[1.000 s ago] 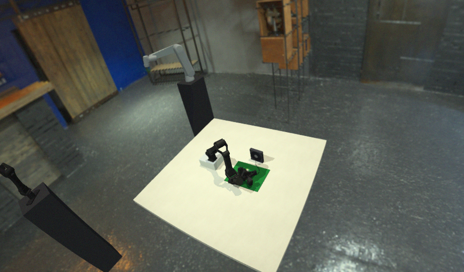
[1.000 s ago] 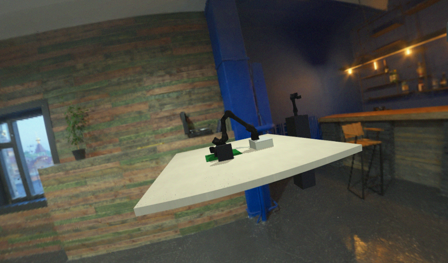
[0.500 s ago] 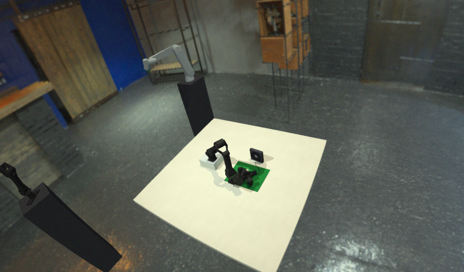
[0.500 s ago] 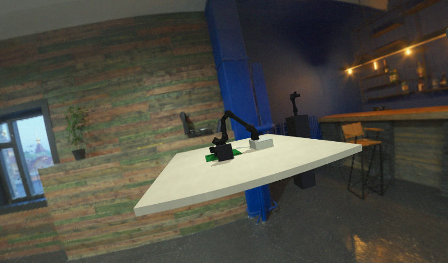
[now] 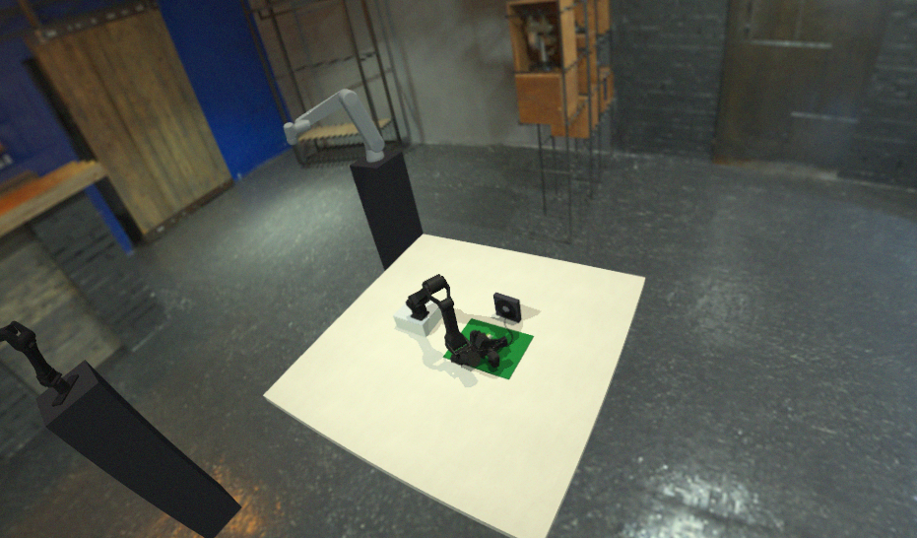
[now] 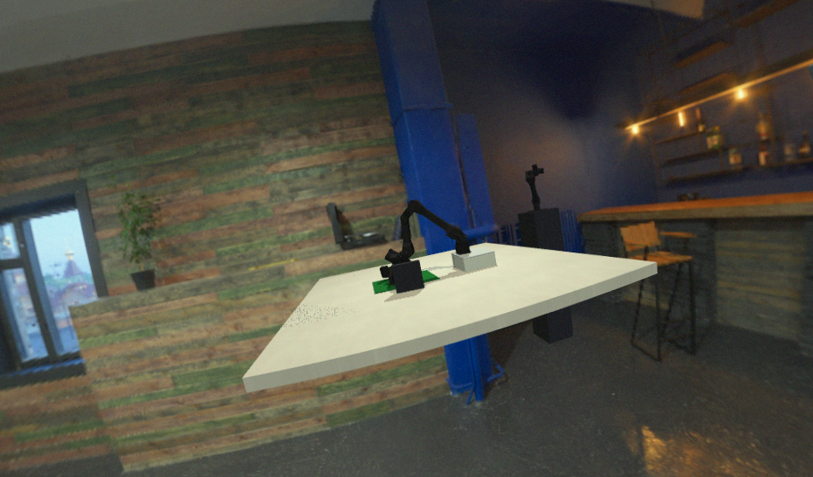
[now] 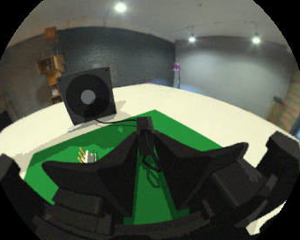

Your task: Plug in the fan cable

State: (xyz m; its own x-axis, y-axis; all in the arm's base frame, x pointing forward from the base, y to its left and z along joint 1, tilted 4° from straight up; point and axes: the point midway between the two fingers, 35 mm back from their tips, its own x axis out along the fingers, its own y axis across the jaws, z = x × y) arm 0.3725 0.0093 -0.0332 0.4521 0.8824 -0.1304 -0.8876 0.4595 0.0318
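The black plug is 1 cm below my gripper tip. The rest, counted from my gripper tip: black fan box: 6 cm behind, 16 cm to the left, 2 cm above; pale header: 8 cm behind, 2 cm to the left, 3 cm below; green board: 5 cm behind, 2 cm to the right, 5 cm below.
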